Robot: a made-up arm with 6 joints.
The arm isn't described. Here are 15 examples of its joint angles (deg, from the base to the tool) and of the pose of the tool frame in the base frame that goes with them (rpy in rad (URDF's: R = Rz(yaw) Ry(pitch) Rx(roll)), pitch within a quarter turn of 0, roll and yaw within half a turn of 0; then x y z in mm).
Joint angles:
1: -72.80 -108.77 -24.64 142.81 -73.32 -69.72
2: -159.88 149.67 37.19 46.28 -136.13 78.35
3: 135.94 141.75 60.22 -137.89 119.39 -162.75
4: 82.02 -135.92 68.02 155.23 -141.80 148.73
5: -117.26 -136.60 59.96 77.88 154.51 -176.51
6: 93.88 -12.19 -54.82 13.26 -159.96 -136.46
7: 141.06 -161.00 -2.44 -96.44 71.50 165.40
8: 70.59 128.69 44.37 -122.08 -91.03 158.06
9: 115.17 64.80 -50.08 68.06 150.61 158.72
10: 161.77 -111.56 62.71 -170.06 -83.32 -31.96
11: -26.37 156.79 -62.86 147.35 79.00 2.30
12: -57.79 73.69 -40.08 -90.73 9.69 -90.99
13: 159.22 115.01 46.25 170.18 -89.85 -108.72
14: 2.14 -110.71 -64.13 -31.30 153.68 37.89
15: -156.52 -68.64 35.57 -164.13 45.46 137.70
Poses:
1: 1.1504 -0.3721 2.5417 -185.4 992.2 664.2
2: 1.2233 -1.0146 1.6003 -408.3 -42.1 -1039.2
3: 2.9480 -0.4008 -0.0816 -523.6 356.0 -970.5
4: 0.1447 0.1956 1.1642 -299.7 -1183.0 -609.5
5: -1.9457 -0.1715 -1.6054 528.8 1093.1 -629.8
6: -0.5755 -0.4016 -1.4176 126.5 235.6 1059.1
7: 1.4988 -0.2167 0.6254 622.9 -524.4 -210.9
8: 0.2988 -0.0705 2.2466 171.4 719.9 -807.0
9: -2.1796 -0.7942 2.7170 -296.1 758.4 278.8
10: -0.1204 1.2935 -0.9949 1401.3 -612.9 121.4
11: 2.4108 -0.8604 0.4876 -22.0 148.1 -223.5
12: 0.3933 1.1226 2.5319 333.4 -525.7 241.1
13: -1.1779 -0.3624 2.5955 -1137.5 277.8 -541.7
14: 2.0819 0.4013 -2.8513 -508.3 -143.8 416.8
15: 0.8654 -1.0127 -3.1087 1027.4 293.2 1355.7
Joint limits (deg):
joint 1: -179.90..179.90
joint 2: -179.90..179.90
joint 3: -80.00..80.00
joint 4: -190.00..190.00
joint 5: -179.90..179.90
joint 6: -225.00..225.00
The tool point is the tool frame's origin. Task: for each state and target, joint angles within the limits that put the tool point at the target. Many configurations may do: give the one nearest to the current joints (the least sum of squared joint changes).
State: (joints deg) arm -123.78 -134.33 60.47 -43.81 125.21 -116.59
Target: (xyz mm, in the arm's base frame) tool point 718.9 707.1 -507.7
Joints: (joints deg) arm -140.88 -155.80 33.90 -49.43 125.21 -116.59
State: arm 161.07 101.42 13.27 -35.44 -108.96 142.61
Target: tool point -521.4 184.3 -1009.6
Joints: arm 173.75 145.90 59.39 -29.98 -108.96 142.61
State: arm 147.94 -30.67 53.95 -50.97 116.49 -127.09
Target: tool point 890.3 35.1 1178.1
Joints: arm 176.57 -79.31 9.96 -52.82 116.49 -127.09
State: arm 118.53 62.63 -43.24 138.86 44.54 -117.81
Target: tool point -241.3 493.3 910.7
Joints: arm 104.52 14.08 -55.68 138.85 44.54 -117.81
